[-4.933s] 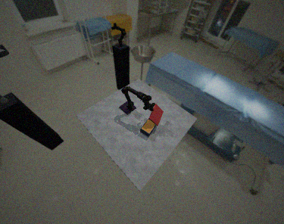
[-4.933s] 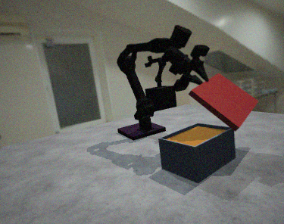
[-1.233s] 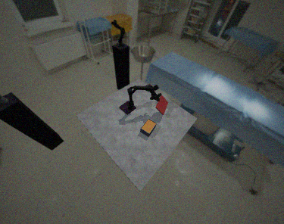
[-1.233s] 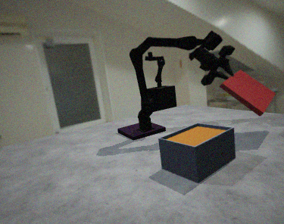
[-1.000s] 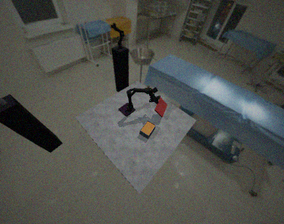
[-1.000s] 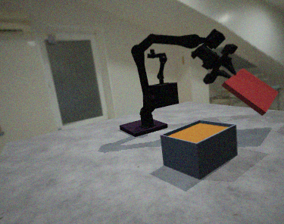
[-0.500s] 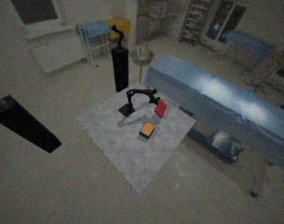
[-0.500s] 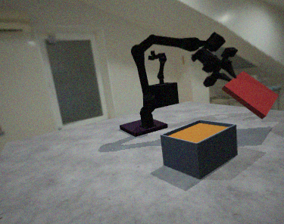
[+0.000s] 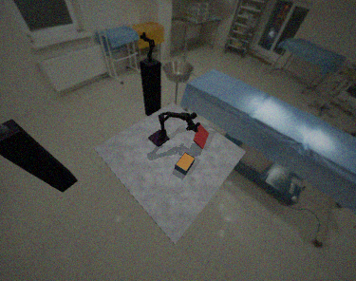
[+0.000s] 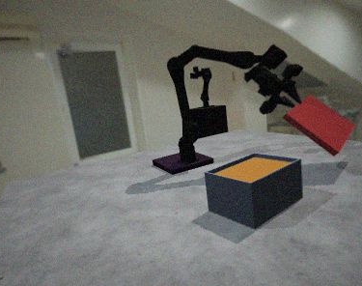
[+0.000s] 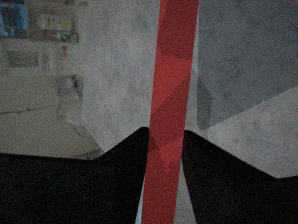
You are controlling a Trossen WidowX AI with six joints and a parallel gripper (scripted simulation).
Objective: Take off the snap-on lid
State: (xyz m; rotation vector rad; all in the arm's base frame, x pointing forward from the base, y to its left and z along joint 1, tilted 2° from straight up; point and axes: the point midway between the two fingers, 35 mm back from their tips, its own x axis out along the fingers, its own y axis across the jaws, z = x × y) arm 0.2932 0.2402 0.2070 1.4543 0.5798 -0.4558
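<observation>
My gripper tip is 6 cm short of the red lid, 2 cm to the right of it and 5 cm above it. Also, from my gripper tip: storage box (9 cm ahead, 33 cm to the right, 15 cm below).
</observation>
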